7 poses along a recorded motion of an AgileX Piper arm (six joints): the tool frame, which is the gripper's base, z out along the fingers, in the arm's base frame.
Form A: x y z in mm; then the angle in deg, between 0 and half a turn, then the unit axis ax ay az.
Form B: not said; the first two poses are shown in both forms.
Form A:
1: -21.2, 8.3, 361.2, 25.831, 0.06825, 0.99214, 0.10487
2: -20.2, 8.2, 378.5, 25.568, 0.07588, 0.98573, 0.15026
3: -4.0, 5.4, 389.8, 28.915, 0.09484, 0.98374, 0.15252
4: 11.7, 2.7, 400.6, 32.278, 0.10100, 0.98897, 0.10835
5: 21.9, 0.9, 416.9, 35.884, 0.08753, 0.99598, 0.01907
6: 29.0, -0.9, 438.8, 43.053, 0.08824, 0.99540, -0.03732
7: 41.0, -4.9, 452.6, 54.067, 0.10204, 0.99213, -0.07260
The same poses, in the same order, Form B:
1: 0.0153, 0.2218, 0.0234, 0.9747, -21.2, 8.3, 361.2
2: 0.0168, 0.2181, 0.0332, 0.9752, -20.2, 8.2, 378.5
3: 0.0237, 0.2456, 0.0381, 0.9683, -4.0, 5.4, 389.8
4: 0.0281, 0.2749, 0.0301, 0.9606, 11.7, 2.7, 400.6
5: 0.0270, 0.3068, 0.0059, 0.9514, 21.9, 0.9, 416.9
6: 0.0324, 0.3652, -0.0137, 0.9302, 29.0, -0.9, 438.8
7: 0.0464, 0.4509, -0.0330, 0.8907, 41.0, -4.9, 452.6
